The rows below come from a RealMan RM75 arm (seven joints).
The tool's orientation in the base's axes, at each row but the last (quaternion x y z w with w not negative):
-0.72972, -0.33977, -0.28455, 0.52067
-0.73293, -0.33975, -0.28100, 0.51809
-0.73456, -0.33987, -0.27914, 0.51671
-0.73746, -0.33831, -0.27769, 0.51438
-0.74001, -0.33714, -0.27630, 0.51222
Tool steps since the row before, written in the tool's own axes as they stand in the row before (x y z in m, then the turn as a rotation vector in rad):
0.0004, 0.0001, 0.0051, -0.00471, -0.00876, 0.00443
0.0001, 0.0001, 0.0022, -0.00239, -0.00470, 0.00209
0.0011, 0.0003, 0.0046, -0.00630, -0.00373, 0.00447
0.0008, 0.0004, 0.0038, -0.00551, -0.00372, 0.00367
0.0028, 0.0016, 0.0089, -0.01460, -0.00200, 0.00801
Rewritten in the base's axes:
0.0006, 0.0049, -0.0013, -0.00953, 0.00527, 0.00003
0.0003, 0.0021, -0.0007, -0.00504, 0.00258, 0.00021
0.0012, 0.0045, -0.0008, -0.00654, 0.00379, -0.00406
0.0010, 0.0037, -0.0008, -0.00609, 0.00320, -0.00321
0.0036, 0.0086, -0.0017, -0.01011, 0.00491, -0.01245

